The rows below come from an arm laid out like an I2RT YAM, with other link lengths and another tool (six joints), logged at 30 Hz.
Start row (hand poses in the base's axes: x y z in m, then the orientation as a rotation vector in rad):
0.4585 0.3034 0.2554 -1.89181 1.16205 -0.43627
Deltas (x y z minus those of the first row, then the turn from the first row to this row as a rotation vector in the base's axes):
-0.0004 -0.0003 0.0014 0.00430 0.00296 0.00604
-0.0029 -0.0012 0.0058 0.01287 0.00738 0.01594
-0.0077 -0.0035 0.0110 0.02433 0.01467 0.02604
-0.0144 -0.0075 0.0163 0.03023 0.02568 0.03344
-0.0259 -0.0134 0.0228 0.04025 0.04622 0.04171
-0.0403 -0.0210 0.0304 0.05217 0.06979 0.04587
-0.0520 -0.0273 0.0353 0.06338 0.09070 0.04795
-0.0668 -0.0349 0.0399 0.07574 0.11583 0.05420
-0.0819 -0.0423 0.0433 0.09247 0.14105 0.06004
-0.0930 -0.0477 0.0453 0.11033 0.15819 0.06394
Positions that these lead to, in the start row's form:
0.4581 0.3031 0.2568 -1.89240 1.15807 -0.42747
0.4556 0.3022 0.2612 -1.89182 1.15126 -0.41246
0.4508 0.2999 0.2664 -1.88995 1.14613 -0.39290
0.4441 0.2959 0.2717 -1.89300 1.14597 -0.37508
0.4326 0.2900 0.2782 -1.89663 1.15104 -0.34546
0.4182 0.2824 0.2858 -1.89757 1.16203 -0.31406
0.4065 0.2761 0.2907 -1.89683 1.17326 -0.28662
0.3917 0.2685 0.2953 -1.89846 1.18282 -0.25223
0.3766 0.2611 0.2987 -1.89572 1.19262 -0.21517
0.3655 0.2557 0.3007 -1.88781 1.19913 -0.18599

